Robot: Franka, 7 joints.
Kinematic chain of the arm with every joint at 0, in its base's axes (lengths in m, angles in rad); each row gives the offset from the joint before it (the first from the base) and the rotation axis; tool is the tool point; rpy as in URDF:
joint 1: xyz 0 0 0.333 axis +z
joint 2: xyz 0 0 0 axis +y
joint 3: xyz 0 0 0.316 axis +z
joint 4: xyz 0.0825 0 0 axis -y
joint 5: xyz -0.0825 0 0.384 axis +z
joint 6: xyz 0 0 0 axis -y
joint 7: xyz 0.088 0 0 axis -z
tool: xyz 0 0 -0.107 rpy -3.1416 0 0
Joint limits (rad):
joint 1: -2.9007..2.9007
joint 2: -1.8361..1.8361
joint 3: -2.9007..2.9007
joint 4: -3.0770..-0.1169
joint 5: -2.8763..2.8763
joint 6: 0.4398..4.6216
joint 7: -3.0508..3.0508
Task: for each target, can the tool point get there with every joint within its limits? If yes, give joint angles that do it. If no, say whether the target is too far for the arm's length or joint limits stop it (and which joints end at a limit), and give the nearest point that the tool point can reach.
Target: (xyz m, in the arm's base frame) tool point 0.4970 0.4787 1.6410
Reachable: no: too far | nearest point 0.2883 0.2777 1.0918 | short by 0.621 m
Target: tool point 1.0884 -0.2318 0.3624
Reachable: no: too far | nearest point 0.8388 -0.1786 0.3557 | short by 0.255 m
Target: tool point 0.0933 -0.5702 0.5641
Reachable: yes | joints -0.8598 0.2699 -0.8597 -1.5162 1.0485 1.1244 1.1947
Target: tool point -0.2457 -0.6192 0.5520
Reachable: yes | joints -1.0127 0.3782 -1.0550 -1.6461 2.1306 2.5854 -0.5775
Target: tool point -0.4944 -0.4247 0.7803
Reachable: yes | joints 0.8940 -1.2845 0.5066 -0.9090 0.1181 3.8134 -0.8131
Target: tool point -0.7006 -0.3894 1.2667
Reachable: no: too far | nearest point -0.4884 -0.2715 0.9839 | short by 0.373 m
